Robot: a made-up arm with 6 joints.
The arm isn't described. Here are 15 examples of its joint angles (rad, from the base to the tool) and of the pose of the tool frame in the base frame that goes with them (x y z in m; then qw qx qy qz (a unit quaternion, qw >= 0)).
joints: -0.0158 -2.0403 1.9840 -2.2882 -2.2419 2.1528
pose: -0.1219 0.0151 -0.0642 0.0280 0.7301 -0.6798 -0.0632
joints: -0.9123 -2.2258 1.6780 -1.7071 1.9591 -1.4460
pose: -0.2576 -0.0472 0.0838 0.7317 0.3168 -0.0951 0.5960
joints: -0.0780 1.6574 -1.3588 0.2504 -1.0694 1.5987
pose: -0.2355 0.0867 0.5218 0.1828 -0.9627 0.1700 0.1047
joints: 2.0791 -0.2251 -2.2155 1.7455 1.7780 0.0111
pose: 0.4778 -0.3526 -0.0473 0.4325 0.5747 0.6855 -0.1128
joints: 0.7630 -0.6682 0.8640 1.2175 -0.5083 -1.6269
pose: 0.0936 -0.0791 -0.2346 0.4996 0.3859 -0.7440 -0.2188
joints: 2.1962 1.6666 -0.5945 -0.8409 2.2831 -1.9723
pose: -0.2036 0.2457 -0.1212 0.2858 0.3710 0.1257 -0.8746
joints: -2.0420 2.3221 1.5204 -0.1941 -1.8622 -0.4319
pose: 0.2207 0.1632 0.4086 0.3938 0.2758 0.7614 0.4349
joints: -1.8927 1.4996 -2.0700 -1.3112 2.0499 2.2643
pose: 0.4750 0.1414 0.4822 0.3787 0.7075 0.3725 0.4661
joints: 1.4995 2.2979 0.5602 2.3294 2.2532 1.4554
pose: -0.2686 0.2240 0.1783 0.0542 -0.1996 -0.1479 -0.9671
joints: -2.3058 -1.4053 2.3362 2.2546 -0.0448 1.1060
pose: -0.0232 0.1352 0.5211 0.7835 -0.2675 0.0993 0.5520
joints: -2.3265 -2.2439 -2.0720 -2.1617 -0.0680 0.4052
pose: 0.1341 0.1417 0.7706 0.0172 0.6887 0.1210 0.7146
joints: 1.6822 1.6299 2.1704 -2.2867 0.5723 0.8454
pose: 0.0160 0.0691 0.0661 0.7390 0.5242 0.2721 0.3242
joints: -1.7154 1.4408 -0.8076 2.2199 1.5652 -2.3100
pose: 0.5195 -0.2119 0.4028 0.3241 0.1441 0.9350 -0.0017
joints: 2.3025 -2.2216 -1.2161 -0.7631 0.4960 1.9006
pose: 0.6060 0.2190 0.3148 0.3998 -0.4759 0.3475 -0.7021
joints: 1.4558 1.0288 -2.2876 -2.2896 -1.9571 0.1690
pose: -0.3012 0.0062 -0.2626 0.9417 -0.2379 0.2297 0.0624
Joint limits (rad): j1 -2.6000..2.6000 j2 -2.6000..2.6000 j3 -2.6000..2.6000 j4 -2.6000..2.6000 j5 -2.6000..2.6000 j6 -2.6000..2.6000
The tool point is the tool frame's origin. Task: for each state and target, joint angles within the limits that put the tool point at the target. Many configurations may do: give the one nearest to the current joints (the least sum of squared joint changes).
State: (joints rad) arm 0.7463 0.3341 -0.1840 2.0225 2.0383 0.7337
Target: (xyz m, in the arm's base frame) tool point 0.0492 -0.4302 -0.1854
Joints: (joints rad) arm 0.5805 -0.2831 -0.4712 2.1248 2.0216 0.7203
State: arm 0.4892 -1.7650 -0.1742 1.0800 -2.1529 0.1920
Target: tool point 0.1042 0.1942 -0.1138
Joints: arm 0.7117 -1.8073 0.5769 0.5184 -2.6000 0.0657
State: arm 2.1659 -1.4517 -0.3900 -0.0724 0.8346 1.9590
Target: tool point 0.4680 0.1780 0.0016
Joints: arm 1.5145 -2.0794 -0.6818 -0.0475 0.8571 1.9254
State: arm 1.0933 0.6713 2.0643 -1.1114 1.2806 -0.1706
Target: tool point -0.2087 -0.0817 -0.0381
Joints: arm 1.2701 0.1169 2.1701 -0.7437 1.1534 -0.2053
